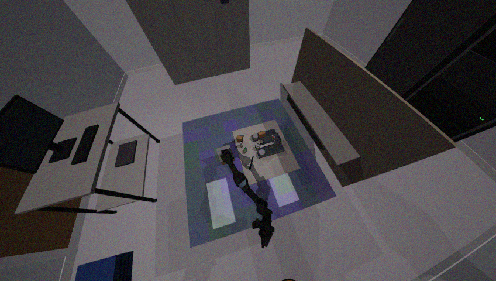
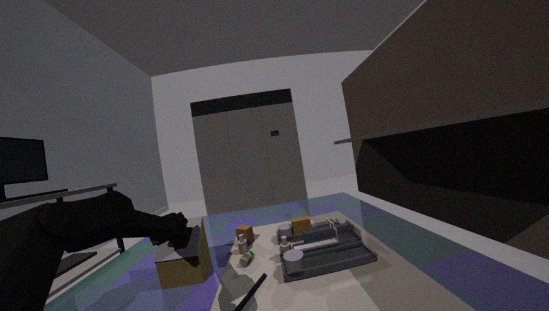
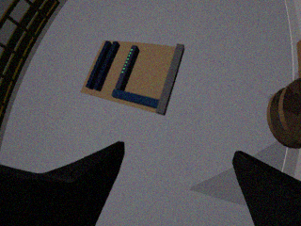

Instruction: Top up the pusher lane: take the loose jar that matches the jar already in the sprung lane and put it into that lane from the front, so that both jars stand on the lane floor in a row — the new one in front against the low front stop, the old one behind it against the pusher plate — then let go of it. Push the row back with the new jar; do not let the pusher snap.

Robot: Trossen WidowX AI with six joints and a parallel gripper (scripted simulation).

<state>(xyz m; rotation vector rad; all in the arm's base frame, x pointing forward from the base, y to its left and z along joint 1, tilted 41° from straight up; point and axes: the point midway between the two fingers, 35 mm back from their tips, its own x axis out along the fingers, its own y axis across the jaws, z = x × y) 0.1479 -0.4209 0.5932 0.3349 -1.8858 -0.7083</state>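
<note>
The brown box lies 10 mm ahead of my gripper tip, 920 mm to the left of it and 260 mm below it. The rest, counted from my gripper tip: dark grey lane rack (320 mm ahead, 810 mm to the left, 280 mm below); black rod (70 mm ahead, 630 mm to the left, 290 mm below).
</note>
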